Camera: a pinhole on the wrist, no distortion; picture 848 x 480 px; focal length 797.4 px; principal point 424.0 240.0 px. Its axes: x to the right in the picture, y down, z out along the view. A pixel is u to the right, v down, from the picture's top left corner.
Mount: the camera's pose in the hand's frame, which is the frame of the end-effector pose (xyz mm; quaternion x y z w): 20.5 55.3 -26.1 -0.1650 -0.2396 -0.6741 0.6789
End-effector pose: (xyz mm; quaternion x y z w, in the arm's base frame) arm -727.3 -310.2 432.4 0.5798 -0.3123 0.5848 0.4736
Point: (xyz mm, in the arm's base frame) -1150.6 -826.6 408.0
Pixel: 90.9 44.2
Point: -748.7 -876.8 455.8
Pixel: 648.3 169.7
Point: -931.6 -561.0 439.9
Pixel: 176.8 69.2
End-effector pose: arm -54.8 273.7 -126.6 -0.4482 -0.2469 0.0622 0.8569
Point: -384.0 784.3 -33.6
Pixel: 725.2 185.5
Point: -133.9 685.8 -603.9
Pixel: outside the picture
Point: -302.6 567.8 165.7
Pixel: outside the picture
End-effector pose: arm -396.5 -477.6 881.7 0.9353 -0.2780 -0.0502 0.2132
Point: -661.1 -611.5 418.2
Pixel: outside the picture
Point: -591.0 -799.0 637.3
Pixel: 557.1 296.5
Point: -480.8 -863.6 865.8
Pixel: outside the picture
